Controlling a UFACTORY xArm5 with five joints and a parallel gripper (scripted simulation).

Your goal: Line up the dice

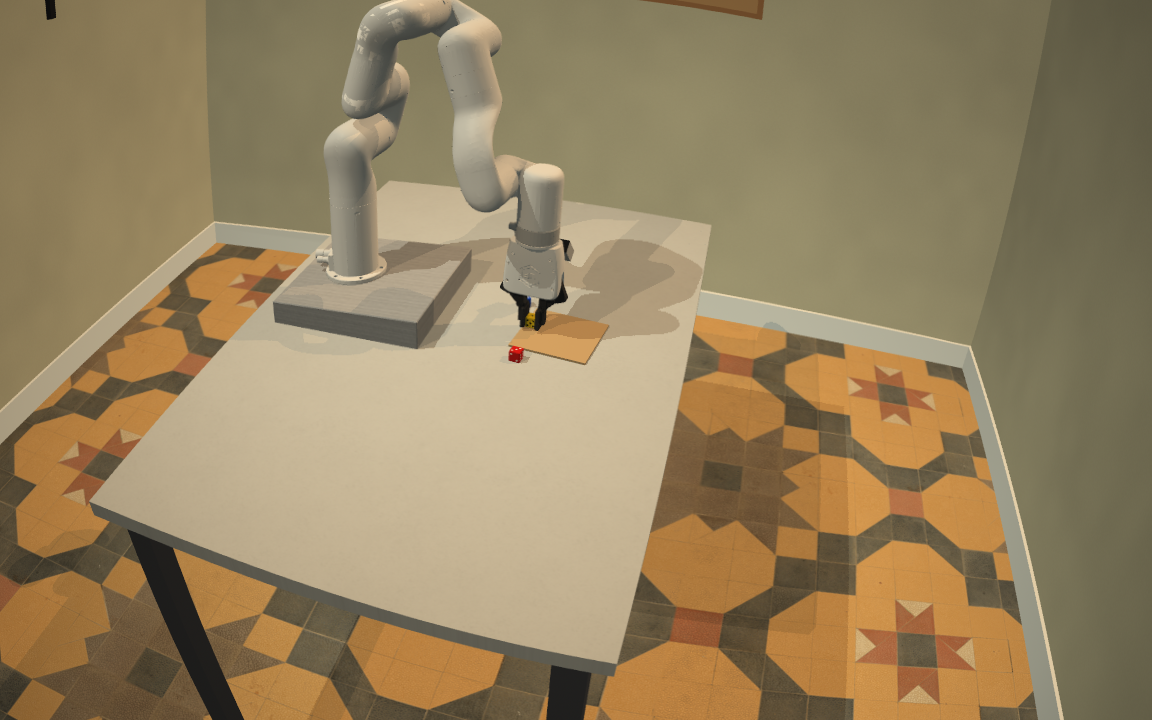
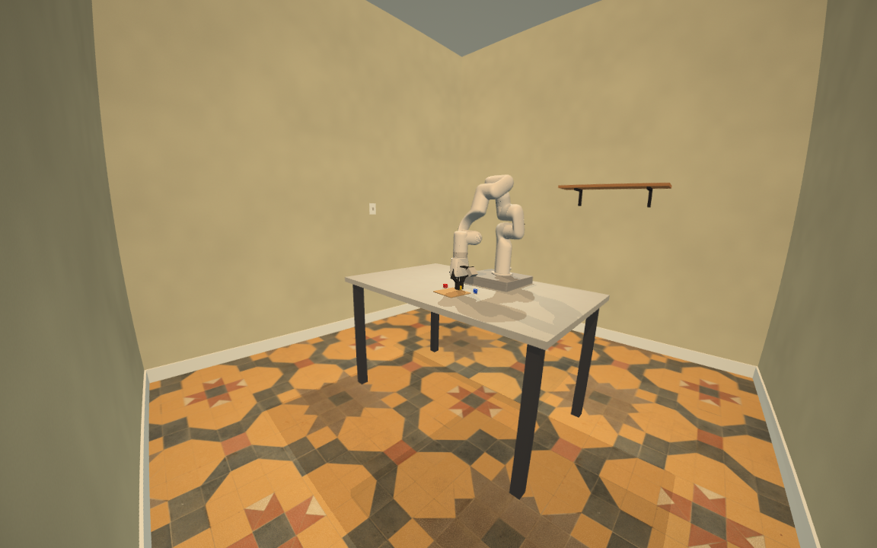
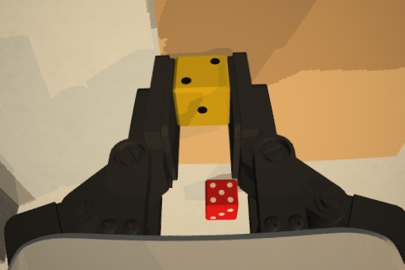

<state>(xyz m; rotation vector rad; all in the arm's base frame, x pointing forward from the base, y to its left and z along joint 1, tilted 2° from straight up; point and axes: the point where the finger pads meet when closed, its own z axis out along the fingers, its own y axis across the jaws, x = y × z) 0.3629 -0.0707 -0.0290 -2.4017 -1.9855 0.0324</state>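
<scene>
Right now my hand is 1 cm above the yellow die. Round my hand: red die 10 cm to the right, 2 cm below, 1 cm behind; blue die 9 cm to the left, 3 cm behind, 2 cm below; mat 5 cm ahead, 3 cm below, 1 cm to the right.
</scene>
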